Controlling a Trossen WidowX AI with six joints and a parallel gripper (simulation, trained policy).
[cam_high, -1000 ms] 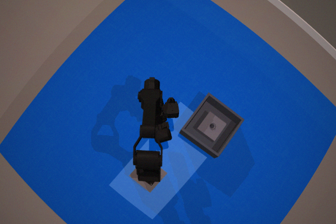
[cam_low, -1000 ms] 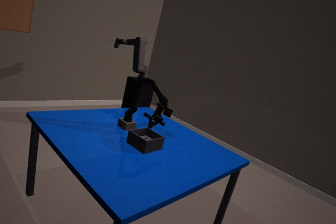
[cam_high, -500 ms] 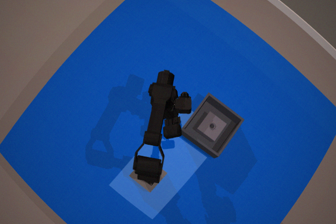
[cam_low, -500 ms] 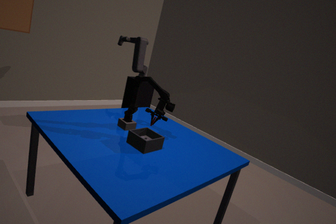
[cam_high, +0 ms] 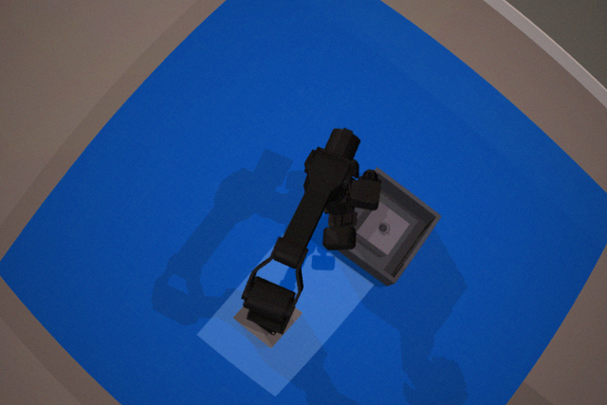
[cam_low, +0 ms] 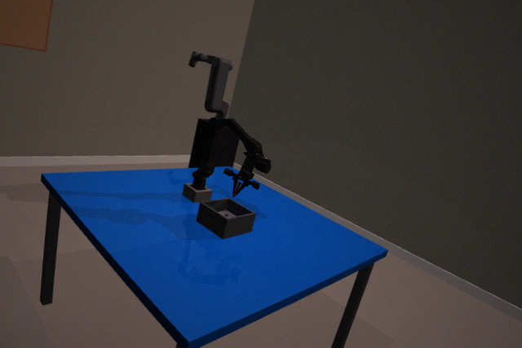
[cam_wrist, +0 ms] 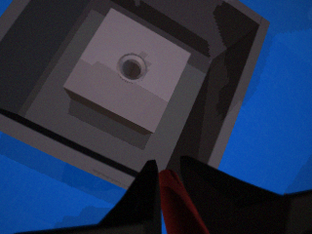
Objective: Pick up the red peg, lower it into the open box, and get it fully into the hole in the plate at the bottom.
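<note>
Right now my gripper tip is 9 cm above the plate, 7 cm to the left of it and 4 cm short of it. Round my gripper tip: box 11 cm below, 7 cm to the right, 4 cm ahead; red peg 2 cm to the left, 2 cm above, 1 cm behind.
</note>
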